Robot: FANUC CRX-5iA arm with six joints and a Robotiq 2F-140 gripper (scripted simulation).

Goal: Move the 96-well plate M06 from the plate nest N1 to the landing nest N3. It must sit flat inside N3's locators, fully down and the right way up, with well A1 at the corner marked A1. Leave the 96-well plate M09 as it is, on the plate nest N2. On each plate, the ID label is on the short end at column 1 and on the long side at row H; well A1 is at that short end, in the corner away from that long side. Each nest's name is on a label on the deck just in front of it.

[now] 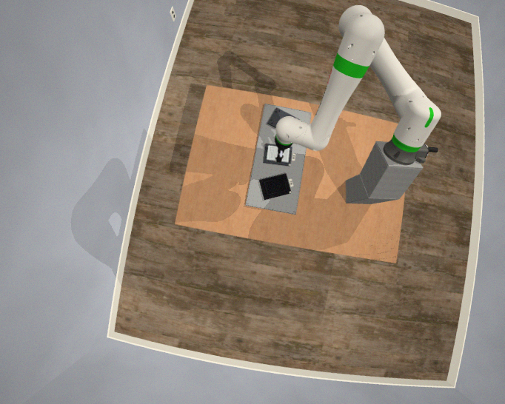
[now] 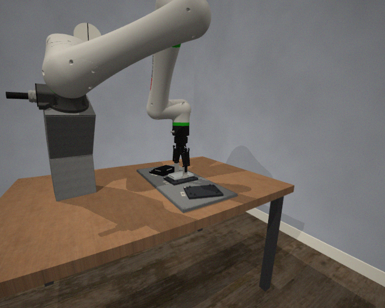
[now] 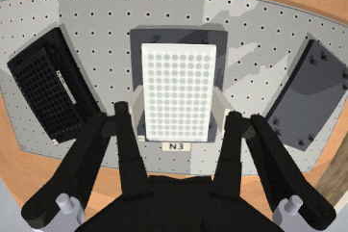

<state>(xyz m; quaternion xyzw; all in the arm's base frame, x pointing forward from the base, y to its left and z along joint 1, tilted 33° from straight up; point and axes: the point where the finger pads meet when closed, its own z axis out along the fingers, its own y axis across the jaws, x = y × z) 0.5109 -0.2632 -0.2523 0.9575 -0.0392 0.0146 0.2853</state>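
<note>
Now: hand 4 cm above the dark landing nest N3. The rest, counted from my hand: white 96-well plate M06: 2 cm below; then black 96-well plate M09: 19 cm to the left, 3 cm below, 1 cm ahead; then N3 label: 10 cm behind, 5 cm below, 1 cm to the left.
</note>
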